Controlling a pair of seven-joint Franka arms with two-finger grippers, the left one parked.
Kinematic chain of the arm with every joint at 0, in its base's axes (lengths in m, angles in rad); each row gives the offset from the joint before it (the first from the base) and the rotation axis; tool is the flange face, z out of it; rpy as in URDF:
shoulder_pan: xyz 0 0 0.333 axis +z
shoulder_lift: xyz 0 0 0 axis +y
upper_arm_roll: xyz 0 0 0.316 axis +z
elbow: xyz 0.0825 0 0 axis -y
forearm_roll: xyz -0.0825 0 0.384 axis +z
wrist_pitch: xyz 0 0 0 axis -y
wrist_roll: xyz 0.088 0 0 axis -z
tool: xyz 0 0 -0.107 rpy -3.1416 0 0
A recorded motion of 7 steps. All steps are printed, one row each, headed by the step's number.
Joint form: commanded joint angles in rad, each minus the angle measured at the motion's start. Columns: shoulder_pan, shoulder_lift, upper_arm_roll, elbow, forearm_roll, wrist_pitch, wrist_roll.
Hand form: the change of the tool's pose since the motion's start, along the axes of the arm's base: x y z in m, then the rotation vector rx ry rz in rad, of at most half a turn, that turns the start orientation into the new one. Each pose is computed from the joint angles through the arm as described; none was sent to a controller.
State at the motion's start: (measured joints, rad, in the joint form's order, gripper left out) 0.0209 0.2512 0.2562 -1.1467 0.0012 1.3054 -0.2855
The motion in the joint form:
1: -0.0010 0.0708 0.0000 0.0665 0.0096 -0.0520 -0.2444
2: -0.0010 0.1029 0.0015 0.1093 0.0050 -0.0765 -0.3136
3: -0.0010 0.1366 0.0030 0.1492 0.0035 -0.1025 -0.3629
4: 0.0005 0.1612 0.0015 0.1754 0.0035 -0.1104 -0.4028
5: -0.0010 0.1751 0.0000 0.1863 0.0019 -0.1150 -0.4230
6: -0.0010 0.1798 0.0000 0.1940 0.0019 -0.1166 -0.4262
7: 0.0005 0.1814 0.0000 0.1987 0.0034 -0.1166 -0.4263
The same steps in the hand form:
1: 0.0145 -0.0029 -0.0166 0.0427 0.0479 0.2422
2: 0.0205 -0.0050 -0.0192 0.0537 0.0578 0.3096
3: 0.0265 -0.0069 -0.0243 0.0659 0.0748 0.3579
4: 0.0322 -0.0080 -0.0288 0.0766 0.0788 0.3956
5: 0.0358 -0.0104 -0.0332 0.0804 0.0851 0.4114
6: 0.0368 -0.0108 -0.0329 0.0821 0.0834 0.4140
7: 0.0370 -0.0099 -0.0319 0.0840 0.0804 0.4156

